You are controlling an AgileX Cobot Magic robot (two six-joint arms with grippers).
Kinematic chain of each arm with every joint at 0, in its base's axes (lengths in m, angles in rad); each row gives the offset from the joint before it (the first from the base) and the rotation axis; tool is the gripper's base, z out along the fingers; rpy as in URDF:
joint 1: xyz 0 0 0.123 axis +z
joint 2: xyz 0 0 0 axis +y
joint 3: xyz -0.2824 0 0.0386 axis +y
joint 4: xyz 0.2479 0 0.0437 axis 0.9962 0 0.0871
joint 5: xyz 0 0 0 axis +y
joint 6: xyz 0.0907 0 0.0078 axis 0.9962 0 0.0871
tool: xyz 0 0 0 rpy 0 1.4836 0
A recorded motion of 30 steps. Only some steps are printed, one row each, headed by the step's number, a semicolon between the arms.
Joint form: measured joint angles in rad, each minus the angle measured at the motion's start. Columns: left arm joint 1, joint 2, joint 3, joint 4, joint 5, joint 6; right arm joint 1, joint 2, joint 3, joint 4, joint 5, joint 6.
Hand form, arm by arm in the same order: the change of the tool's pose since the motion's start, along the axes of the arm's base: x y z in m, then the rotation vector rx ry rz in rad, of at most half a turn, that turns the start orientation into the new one. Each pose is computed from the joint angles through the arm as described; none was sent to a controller.
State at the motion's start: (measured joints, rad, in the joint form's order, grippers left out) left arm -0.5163 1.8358 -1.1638 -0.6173 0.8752 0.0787; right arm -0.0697 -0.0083 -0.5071 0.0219 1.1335 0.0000
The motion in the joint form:
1: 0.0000 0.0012 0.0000 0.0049 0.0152 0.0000; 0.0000 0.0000 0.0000 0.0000 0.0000 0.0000
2: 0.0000 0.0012 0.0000 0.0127 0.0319 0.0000; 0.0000 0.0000 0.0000 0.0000 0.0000 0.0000
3: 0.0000 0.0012 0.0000 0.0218 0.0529 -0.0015; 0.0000 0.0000 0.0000 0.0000 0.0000 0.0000
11: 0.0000 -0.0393 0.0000 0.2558 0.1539 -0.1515; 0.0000 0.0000 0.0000 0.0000 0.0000 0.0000
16: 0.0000 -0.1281 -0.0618 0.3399 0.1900 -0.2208; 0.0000 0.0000 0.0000 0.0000 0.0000 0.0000
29: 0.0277 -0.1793 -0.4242 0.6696 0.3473 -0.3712; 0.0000 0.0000 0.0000 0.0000 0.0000 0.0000
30: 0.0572 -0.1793 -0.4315 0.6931 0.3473 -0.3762; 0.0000 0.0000 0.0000 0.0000 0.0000 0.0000
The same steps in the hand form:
1: -0.0013 0.0005 -0.0006 0.0061 0.0122 -0.0100; 0.0000 0.0000 0.0000 0.0000 0.0000 0.0000
2: -0.0027 0.0012 -0.0008 0.0139 0.0235 -0.0223; 0.0000 0.0000 0.0000 0.0000 0.0000 0.0000
3: -0.0045 0.0021 -0.0011 0.0235 0.0388 -0.0359; 0.0000 0.0000 0.0000 0.0000 0.0000 0.0000
11: -0.0117 0.0215 0.0060 0.2161 0.0551 -0.0583; 0.0000 0.0000 0.0000 0.0000 0.0000 0.0000
16: -0.0097 0.0270 0.0480 0.2268 -0.0589 -0.0271; 0.0000 0.0000 0.0000 0.0000 0.0000 0.0000
29: 0.0232 0.0495 0.1572 0.3663 -0.3917 0.1029; 0.0000 0.0000 0.0000 0.0000 0.0000 0.0000
30: 0.0290 0.0603 0.1594 0.3881 -0.4029 0.1369; 0.0000 0.0000 0.0000 0.0000 0.0000 0.0000

